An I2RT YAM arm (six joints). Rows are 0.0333 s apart.
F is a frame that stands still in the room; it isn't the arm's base.
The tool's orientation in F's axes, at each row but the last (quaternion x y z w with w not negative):
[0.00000, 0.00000, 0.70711, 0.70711]
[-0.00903, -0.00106, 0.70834, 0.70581]
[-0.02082, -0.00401, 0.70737, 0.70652]
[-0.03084, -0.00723, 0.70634, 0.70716]
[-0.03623, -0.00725, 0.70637, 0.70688]
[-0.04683, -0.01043, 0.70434, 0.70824]
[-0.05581, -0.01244, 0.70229, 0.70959]
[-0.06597, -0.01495, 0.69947, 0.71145]
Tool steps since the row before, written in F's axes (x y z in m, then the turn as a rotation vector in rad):
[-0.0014, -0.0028, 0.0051, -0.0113, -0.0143, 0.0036]
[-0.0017, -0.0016, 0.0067, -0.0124, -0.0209, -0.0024]
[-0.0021, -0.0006, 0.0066, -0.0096, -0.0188, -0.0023]
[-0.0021, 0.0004, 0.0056, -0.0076, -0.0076, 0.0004]
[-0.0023, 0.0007, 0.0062, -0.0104, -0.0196, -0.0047]
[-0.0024, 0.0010, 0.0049, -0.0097, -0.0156, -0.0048]
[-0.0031, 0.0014, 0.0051, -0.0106, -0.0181, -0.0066]
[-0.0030, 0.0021, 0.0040, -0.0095, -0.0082, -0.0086]
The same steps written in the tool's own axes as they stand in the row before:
[-0.0028, 0.0014, 0.0051, -0.0143, 0.0113, 0.0036]
[-0.0017, 0.0016, 0.0067, -0.0208, 0.0125, -0.0025]
[-0.0008, 0.0019, 0.0067, -0.0187, 0.0097, -0.0024]
[0.0002, 0.0018, 0.0057, -0.0076, 0.0076, 0.0006]
[0.0004, 0.0019, 0.0064, -0.0194, 0.0107, -0.0049]
[0.0007, 0.0020, 0.0051, -0.0154, 0.0100, -0.0048]
[0.0010, 0.0026, 0.0055, -0.0178, 0.0111, -0.0067]
[0.0017, 0.0025, 0.0045, -0.0078, 0.0103, -0.0080]

